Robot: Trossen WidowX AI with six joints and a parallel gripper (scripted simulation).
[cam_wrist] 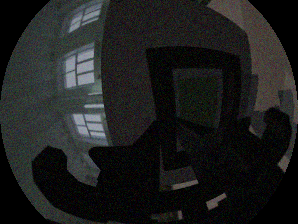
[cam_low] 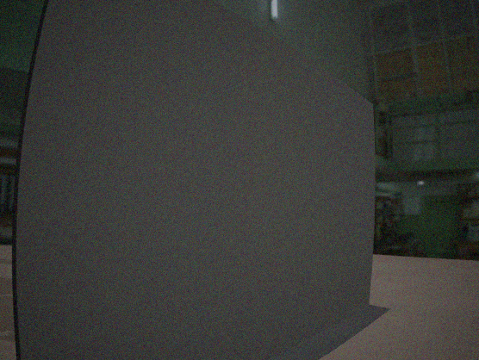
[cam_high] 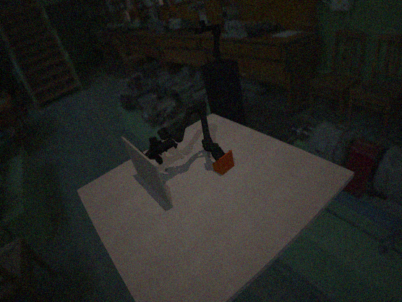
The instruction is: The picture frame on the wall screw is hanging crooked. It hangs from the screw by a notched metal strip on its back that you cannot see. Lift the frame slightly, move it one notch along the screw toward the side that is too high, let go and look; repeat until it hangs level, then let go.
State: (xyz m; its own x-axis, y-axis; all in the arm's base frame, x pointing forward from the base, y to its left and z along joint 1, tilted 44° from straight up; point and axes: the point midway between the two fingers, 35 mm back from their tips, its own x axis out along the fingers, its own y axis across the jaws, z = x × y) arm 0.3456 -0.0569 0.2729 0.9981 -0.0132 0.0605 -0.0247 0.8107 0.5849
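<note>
My gripper tip is 5 cm above the picture frame and 1 cm to the left of it. Also, from my gripper tip: wall panel: 7 cm below, 2 cm to the left, 2 cm ahead.
</note>
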